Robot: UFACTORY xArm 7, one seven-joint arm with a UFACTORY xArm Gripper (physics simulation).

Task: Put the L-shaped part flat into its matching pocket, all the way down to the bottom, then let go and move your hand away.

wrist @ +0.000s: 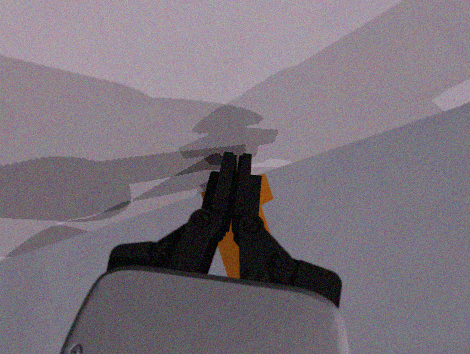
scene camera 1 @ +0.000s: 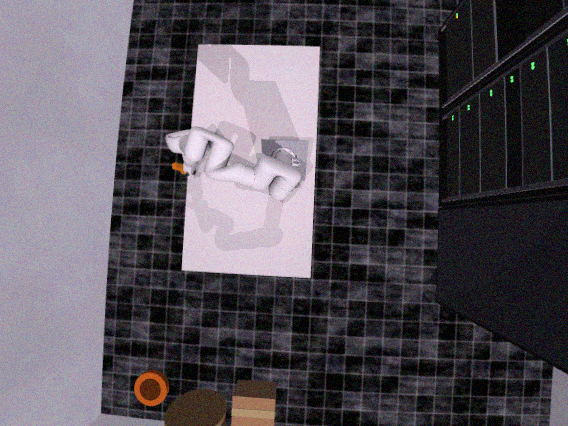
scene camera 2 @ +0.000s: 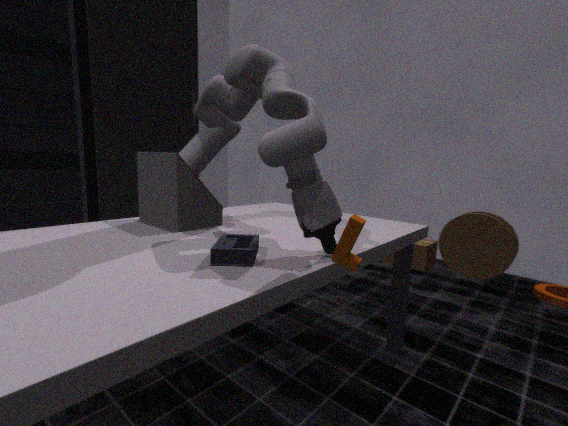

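Pixels of known places: gripper, between the fingertips: (wrist: 238, 167) (scene camera 1: 192, 172) (scene camera 2: 332, 252); arm's base, origin of its link: (scene camera 1: 283, 158) (scene camera 2: 178, 175).
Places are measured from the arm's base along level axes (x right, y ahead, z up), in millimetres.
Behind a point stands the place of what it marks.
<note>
The orange L-shaped part (scene camera 1: 177, 167) {x -113, y 612, z -63 mm} (scene camera 2: 350, 239) {x -93, y 623, z -101 mm} (wrist: 230, 256) {x -93, y 597, z -105 mm} is tilted at the table's edge; in scene camera 1 it shows outside the left edge. My gripper (scene camera 2: 330, 251) {x -120, y 557, z -151 mm} (wrist: 238, 167) {x -120, y 557, z -151 mm} is shut and empty. Its fingertips are low by the table's edge, beside the part in scene camera 2. In the wrist view the part shows behind the fingers, partly hidden by them. The dark block (scene camera 2: 231, 256) {x 113, y 473, z -138 mm} with the pocket in its top lies flat on the table, apart from the gripper. I cannot make out the block in scene camera 1.
The white table (scene camera 1: 250, 262) {x -614, y 124, z -159 mm} (scene camera 2: 150, 310) {x 317, y 563, z -159 mm} ends close to the gripper, with the dark tiled floor below. A grey wedge-shaped mount (scene camera 2: 157, 190) {x 75, y 13, z -44 mm} carries the arm. An orange ring-like object (scene camera 1: 137, 389) (scene camera 2: 549, 297), a brown round object (scene camera 1: 196, 407) (scene camera 2: 478, 245) and a wooden box (scene camera 1: 253, 405) (scene camera 2: 425, 255) stand beyond the table.
</note>
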